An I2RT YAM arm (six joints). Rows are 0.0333 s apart.
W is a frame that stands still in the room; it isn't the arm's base.
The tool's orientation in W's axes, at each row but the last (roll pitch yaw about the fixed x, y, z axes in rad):
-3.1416 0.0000 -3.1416
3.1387 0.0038 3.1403
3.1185 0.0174 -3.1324
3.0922 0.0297 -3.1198
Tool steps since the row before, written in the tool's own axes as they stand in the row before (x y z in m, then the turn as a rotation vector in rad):
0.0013 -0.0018 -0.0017 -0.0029 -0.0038 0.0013
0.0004 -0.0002 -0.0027 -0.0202 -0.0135 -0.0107
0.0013 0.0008 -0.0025 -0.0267 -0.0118 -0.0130
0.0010 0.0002 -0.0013 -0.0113 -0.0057 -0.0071
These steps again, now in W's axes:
-0.0013 -0.0018 0.0017 0.0029 -0.0038 -0.0013
-0.0004 -0.0002 0.0027 0.0201 -0.0136 0.0107
-0.0014 0.0007 0.0025 0.0266 -0.0119 0.0132
-0.0010 0.0001 0.0013 0.0112 -0.0058 0.0071

